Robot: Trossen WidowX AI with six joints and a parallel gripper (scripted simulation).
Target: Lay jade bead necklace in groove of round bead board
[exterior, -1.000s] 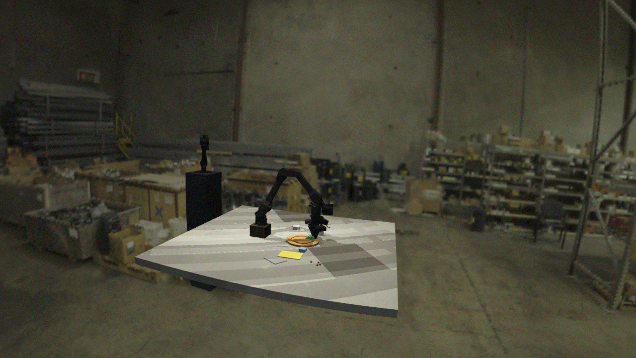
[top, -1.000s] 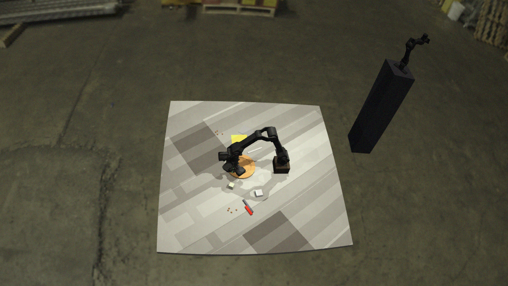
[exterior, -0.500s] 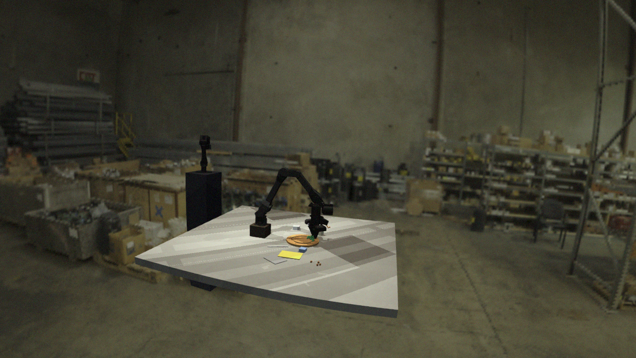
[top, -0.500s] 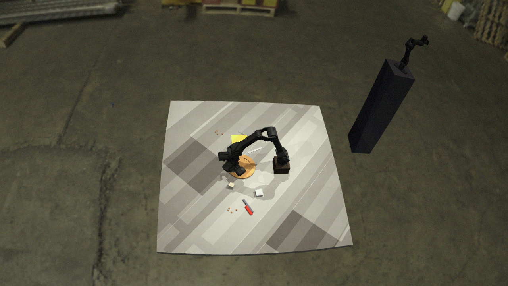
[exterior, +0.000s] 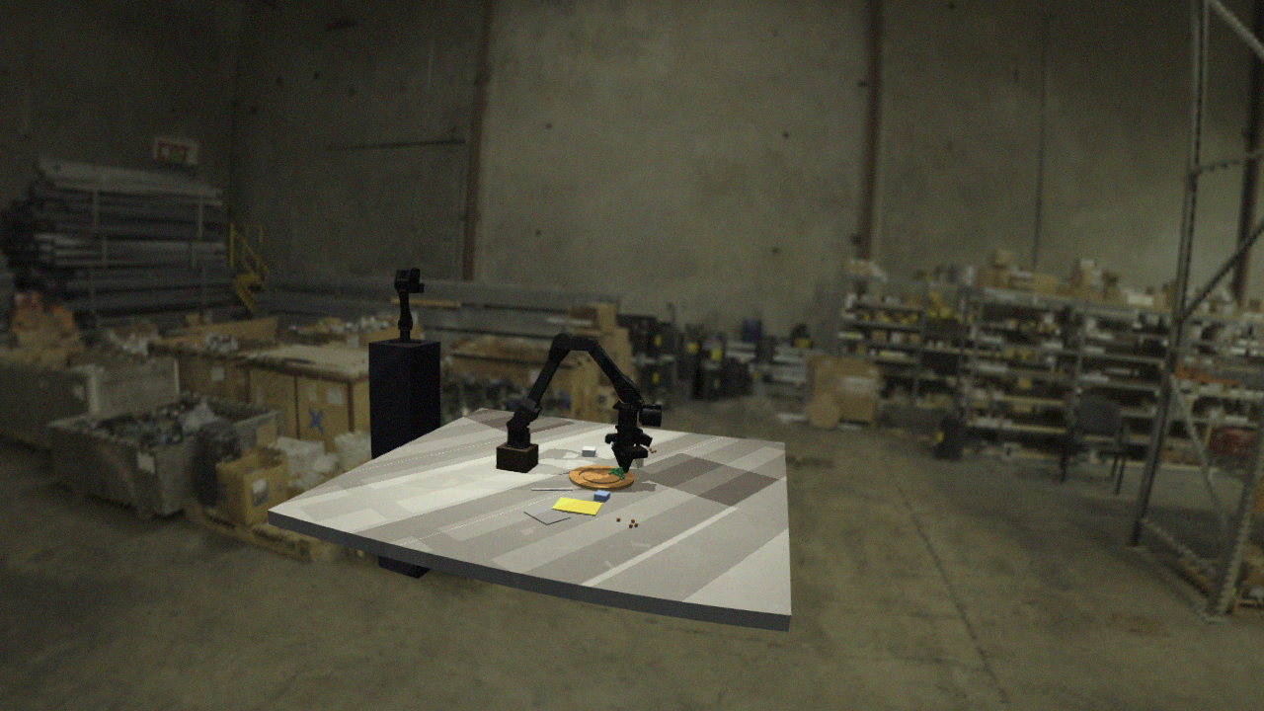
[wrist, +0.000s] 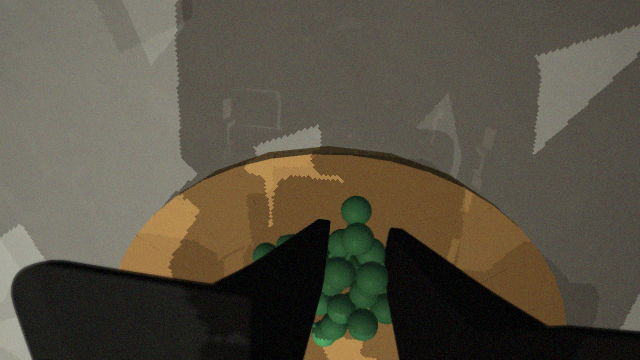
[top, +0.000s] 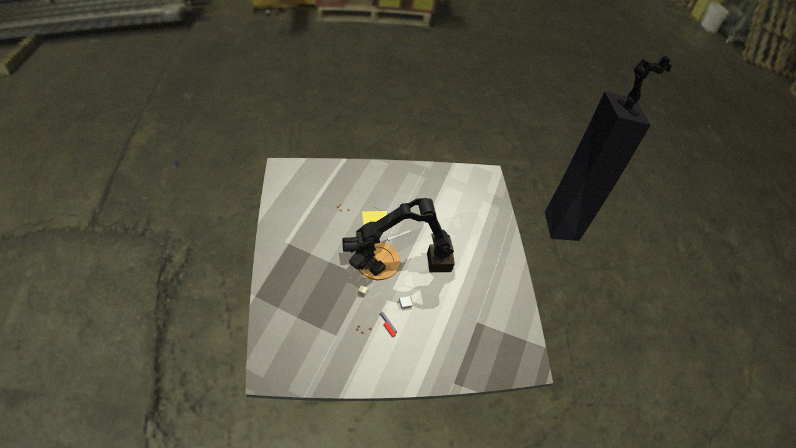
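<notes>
Right now my gripper tip is 12 cm to the right of the cream cube and 1 cm short of it. Round my gripper tip: yellow pad: 29 cm to the right, 4 cm behind, 2 cm below; white strip: 20 cm to the right, 16 cm behind, 2 cm below; blue block: 20 cm to the right, 1 cm below.
</notes>
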